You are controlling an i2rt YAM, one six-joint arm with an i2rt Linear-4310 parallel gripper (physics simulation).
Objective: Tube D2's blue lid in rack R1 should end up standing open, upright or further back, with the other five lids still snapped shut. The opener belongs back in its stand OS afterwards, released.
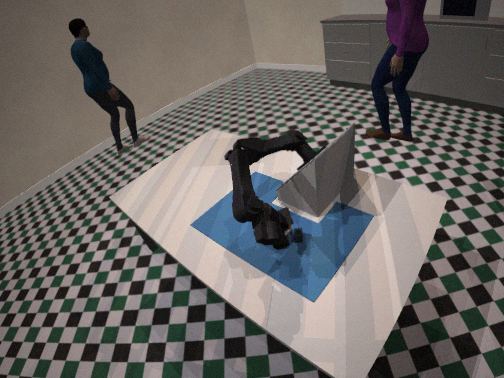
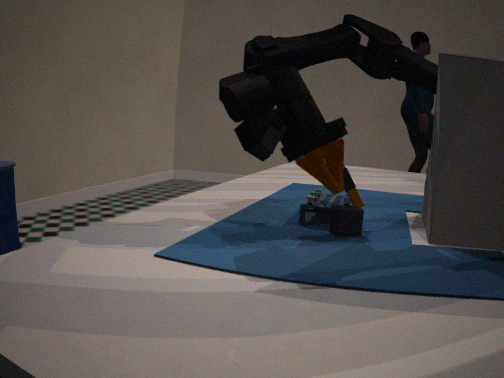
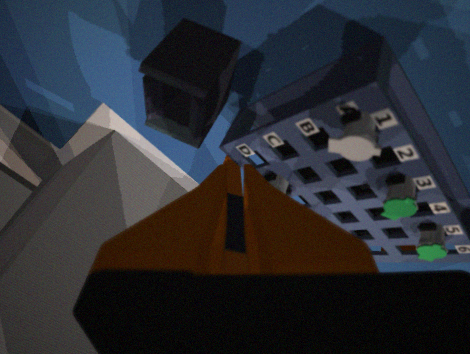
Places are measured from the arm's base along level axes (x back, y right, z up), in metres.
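Pixels of known places: gripper, fingertip midpoint: (image 1: 287, 228) (image 2: 339, 192) (image 3: 235, 176); arm's base, origin of the base link: (image 1: 311, 159).
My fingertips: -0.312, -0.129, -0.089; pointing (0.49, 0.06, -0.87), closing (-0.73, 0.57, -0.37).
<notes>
For each thing: its top centre in the pictures, then the offset to it from my fingertips, as dx, dy, dz. "spot": a spot on its surface instead. Level surfaces: height alone.
- Rack R1, middle of its top: (image 3: 353, 229) (image 2: 332, 192) -0.026, +0.063, -0.012
- narrow dark piece, surface spot: (image 3: 236, 222) (image 2: 341, 181) spot: +0.000, +0.011, +0.016
- clear tube, surface spot: (image 3: 278, 183) spot: +0.003, +0.030, -0.020
- white lid, middle of its top: (image 3: 355, 149) -0.048, +0.007, -0.012
- blue mat, its level: dz -0.054
- pale table, its level: dz -0.057
Rack R1 (image 3: 310, 97) (image 2: 303, 215) stands on the blue mat. My gripper (image 3: 235, 176) (image 2: 350, 196) (image 1: 288, 228) is shut at the rack's column D edge, low over it. A narrow dark piece (image 3: 236, 222) (image 2: 348, 178) between the orange fingers appears to be the opener. A clear tube (image 3: 278, 183) at D2 is partly covered by the right finger; its blue lid cannot be made out. A white lid (image 3: 354, 148) at A1 and green lids (image 3: 400, 208) (image 3: 431, 251) at A3 and A5 show. The dark stand OS (image 3: 190, 65) (image 2: 346, 221) (image 1: 298, 235) shows no opener.
A tall grey angled panel (image 1: 320, 175) (image 2: 465, 150) (image 3: 100, 190) stands beside the rack and stand, close to the arm. The blue mat (image 1: 320, 280) (image 2: 225, 250) lies on the pale table (image 1: 400, 280) (image 2: 150, 310). Two people stand beyond the table.
</notes>
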